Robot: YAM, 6 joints.
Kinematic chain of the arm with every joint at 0, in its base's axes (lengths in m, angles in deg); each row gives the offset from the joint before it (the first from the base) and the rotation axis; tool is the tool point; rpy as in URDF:
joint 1: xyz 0 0 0.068 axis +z
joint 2: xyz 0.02 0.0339 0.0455 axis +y
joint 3: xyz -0.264 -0.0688 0 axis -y
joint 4: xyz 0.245 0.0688 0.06 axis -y
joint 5: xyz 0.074 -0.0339 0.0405 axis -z
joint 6: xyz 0.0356 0 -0.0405 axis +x
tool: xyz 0 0 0 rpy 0 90 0
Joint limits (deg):
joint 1: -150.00..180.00
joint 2: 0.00..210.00
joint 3: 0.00..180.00
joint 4: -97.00..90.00
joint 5: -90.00..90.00
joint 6: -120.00..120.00
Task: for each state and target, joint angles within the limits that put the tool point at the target. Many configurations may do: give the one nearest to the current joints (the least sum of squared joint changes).
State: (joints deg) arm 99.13 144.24 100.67 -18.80 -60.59 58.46
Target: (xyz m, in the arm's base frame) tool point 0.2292 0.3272 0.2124
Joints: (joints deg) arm 50.47 110.76 81.47 -33.35 -62.21 58.46
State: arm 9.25 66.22 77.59 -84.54 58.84 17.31
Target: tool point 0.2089 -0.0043 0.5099
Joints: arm 7.24 76.08 109.86 -63.67 59.21 17.31
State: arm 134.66 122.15 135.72 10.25 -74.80 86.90
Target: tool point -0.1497 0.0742 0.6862
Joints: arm 141.62 93.90 148.18 13.25 -77.74 86.90
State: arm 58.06 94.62 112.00 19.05 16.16 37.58
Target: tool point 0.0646 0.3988 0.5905
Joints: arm 81.69 115.48 140.93 21.17 10.13 37.58
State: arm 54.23 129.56 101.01 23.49 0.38 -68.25
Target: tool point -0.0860 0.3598 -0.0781
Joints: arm 103.02 146.44 64.19 12.23 -4.42 -68.25
